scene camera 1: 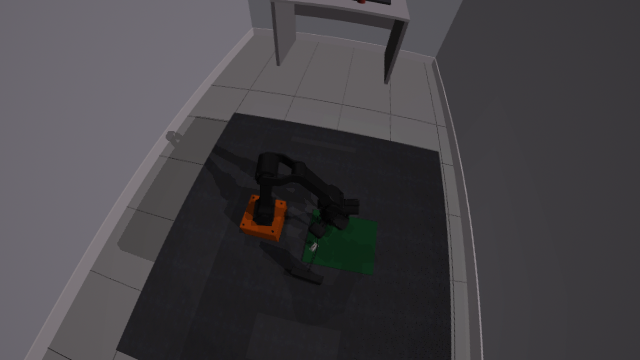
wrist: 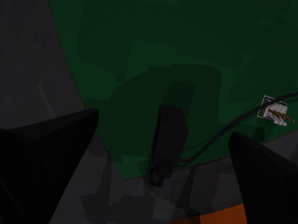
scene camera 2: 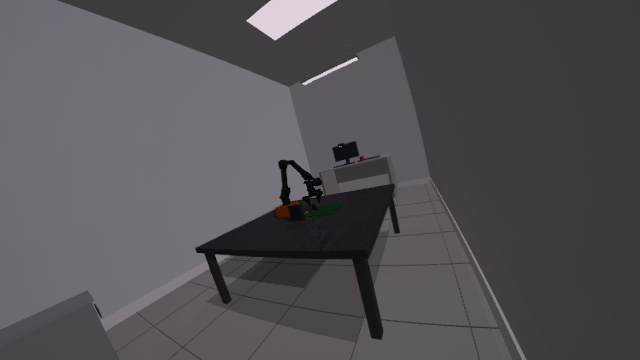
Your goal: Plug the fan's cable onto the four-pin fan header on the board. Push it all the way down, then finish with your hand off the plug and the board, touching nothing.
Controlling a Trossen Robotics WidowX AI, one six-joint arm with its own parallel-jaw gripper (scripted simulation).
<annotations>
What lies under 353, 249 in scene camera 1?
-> A green board.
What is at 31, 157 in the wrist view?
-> The gripper.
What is the gripper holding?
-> Nothing.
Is the gripper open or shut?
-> Open.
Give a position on a green board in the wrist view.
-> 217, 68
</annotations>
